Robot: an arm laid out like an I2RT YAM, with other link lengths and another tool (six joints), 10 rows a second.
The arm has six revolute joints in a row. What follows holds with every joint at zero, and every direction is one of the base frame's.
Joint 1 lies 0.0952 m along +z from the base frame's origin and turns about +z.
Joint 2 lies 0.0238 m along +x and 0.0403 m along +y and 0.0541 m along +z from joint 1 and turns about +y.
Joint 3 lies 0.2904 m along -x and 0.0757 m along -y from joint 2 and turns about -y.
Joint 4 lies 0.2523 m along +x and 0.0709 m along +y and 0.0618 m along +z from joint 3 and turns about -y.
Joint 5 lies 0.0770 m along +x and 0.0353 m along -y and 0.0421 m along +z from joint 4 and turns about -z.
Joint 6 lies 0.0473 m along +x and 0.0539 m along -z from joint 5 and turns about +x.
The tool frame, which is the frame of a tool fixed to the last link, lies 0.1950 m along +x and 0.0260 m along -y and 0.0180 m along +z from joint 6; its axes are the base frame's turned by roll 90.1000, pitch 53.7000 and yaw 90.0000 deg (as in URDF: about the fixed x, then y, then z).
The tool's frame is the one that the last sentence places.
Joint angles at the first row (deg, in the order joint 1, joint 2, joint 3, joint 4, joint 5, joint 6):
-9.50, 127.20, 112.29, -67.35, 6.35, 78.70
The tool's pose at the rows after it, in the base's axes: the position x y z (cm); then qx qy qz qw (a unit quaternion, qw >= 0):
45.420 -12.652 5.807 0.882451 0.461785 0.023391 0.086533
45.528 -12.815 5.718 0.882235 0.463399 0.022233 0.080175
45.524 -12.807 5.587 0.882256 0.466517 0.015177 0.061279
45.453 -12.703 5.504 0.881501 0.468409 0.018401 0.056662
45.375 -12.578 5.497 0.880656 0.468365 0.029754 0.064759
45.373 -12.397 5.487 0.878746 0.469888 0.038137 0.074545
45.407 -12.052 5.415 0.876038 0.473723 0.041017 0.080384
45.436 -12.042 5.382 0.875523 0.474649 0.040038 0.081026
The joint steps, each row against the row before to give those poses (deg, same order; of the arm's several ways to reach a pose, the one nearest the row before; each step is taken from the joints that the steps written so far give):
-0.08, -0.53, -0.98, 0.98, -0.04, -0.29
-0.44, 1.03, 1.64, -1.11, -0.57, -0.54
-0.61, 2.71, 4.56, -3.78, -1.29, -0.77
-0.22, -0.22, -0.46, 0.22, -0.68, -0.41
0.09, -2.51, -4.30, 3.38, -0.09, 0.00
0.37, -2.06, -3.56, 2.95, 0.31, 0.04
0.61, -0.98, -1.88, 1.55, 0.37, 0.02
0.09, 0.11, 0.08, -0.02, 0.13, -0.04

